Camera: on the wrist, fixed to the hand. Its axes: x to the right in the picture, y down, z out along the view.
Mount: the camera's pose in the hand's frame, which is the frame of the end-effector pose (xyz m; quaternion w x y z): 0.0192 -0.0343 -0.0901 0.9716 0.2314 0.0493 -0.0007
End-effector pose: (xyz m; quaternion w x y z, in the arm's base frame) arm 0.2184 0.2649 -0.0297 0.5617 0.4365 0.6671 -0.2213
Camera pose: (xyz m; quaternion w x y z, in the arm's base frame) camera 0.1400 0.3242 -0.0301 0.4117 0.5645 0.6249 -0.3483
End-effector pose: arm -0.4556 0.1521 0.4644 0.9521 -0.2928 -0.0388 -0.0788
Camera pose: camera -0.4401 0.0709 0.4112 0.9947 -0.0603 -0.0092 -0.0827
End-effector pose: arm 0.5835 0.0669 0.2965 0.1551 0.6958 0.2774 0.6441
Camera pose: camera 0.4889 0.0928 0.3034 0.0235 -0.6800 -0.4267 -0.5958
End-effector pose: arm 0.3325 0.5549 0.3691 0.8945 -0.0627 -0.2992 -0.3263
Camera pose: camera 0.3674 0.4900 0.3041 0.8981 0.1624 -0.3221 -0.2515
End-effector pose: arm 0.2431 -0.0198 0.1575 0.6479 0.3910 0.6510 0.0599
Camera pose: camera 0.1509 0.0065 0.1360 0.5070 0.5264 0.6786 -0.0736
